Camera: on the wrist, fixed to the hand. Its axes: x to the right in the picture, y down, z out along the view.
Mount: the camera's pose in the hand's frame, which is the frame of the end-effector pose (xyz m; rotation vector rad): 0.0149 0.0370 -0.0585 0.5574 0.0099 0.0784
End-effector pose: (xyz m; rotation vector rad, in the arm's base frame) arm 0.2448 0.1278 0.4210 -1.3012 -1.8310 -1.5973
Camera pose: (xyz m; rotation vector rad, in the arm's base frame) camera 0.2516 0.0770 0.4698 -1.0817 -1.9917 -0.9436
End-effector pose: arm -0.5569 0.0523 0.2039 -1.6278 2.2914 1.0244
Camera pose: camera -0.5804 0.0120 0.2572 -1.3185 2.3678 0.3297
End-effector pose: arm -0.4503 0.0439 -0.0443 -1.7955 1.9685 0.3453
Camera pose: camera -0.4968 0.0077 -0.0051 -1.3651 1.8995 -0.1794
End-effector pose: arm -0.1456 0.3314 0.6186 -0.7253 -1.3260 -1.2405
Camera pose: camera -0.0960 0.2826 0.6315 -0.3664 -1.5259 -0.7526
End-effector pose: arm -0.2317 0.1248 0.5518 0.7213 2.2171 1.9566
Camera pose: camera -0.2564 0.0799 0.6007 -0.8113 -2.6447 -1.2810
